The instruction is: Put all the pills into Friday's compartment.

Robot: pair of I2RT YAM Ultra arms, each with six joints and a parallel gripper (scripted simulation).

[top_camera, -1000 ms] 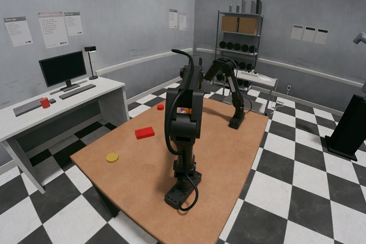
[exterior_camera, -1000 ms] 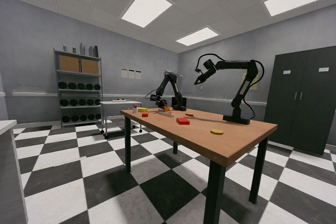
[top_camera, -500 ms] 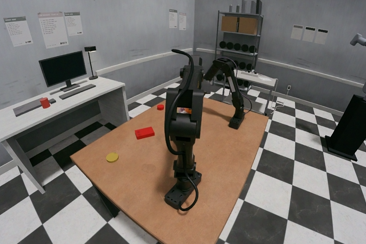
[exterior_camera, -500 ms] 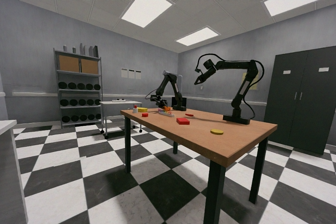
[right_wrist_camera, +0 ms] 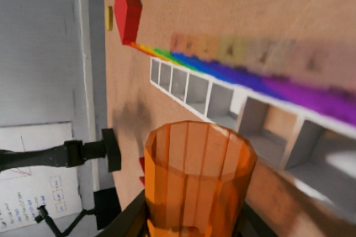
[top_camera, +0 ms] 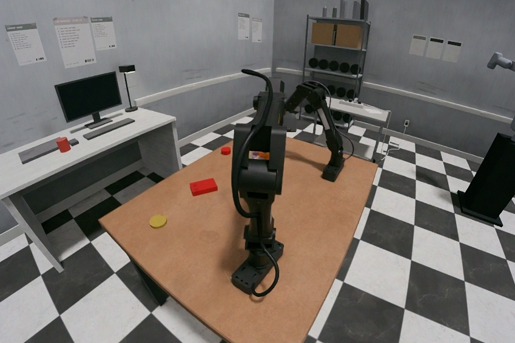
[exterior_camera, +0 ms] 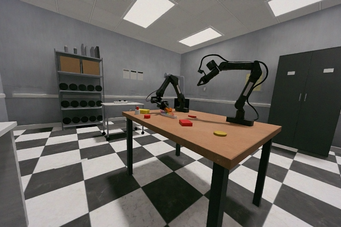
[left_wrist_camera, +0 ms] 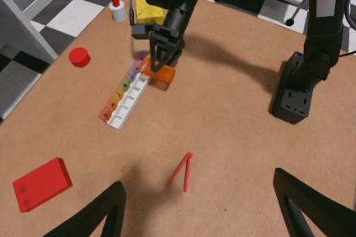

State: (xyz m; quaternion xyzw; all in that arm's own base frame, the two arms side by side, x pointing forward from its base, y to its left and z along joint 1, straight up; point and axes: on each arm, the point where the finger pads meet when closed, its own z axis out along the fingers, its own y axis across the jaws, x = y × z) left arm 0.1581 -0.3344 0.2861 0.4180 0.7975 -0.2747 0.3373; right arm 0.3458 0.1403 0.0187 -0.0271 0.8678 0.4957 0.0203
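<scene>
My right gripper is now 2 cm past the orange pill bottle.
</scene>
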